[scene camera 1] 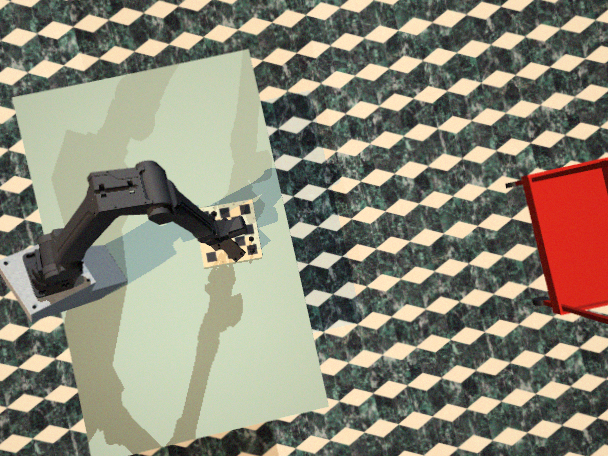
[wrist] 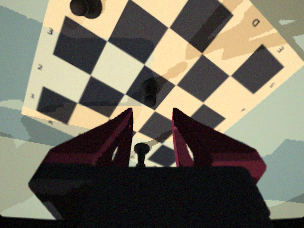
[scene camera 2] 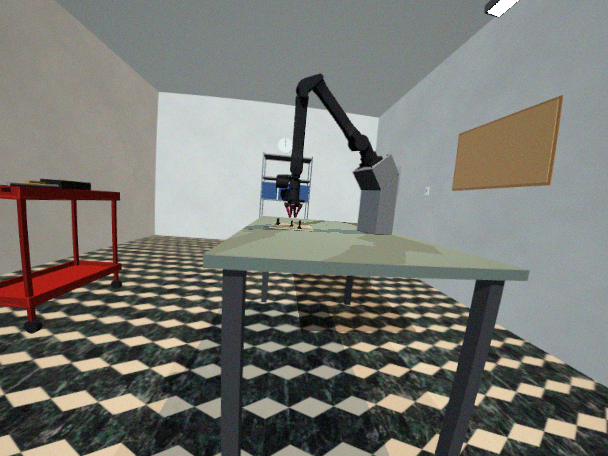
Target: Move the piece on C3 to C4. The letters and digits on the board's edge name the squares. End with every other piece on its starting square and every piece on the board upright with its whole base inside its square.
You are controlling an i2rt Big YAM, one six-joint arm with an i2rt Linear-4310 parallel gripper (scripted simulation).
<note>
In view: my gripper (wrist: 152, 114) and a board (scene camera 1: 245, 208).
The board also shows in the wrist view (wrist: 215, 68).
</note>
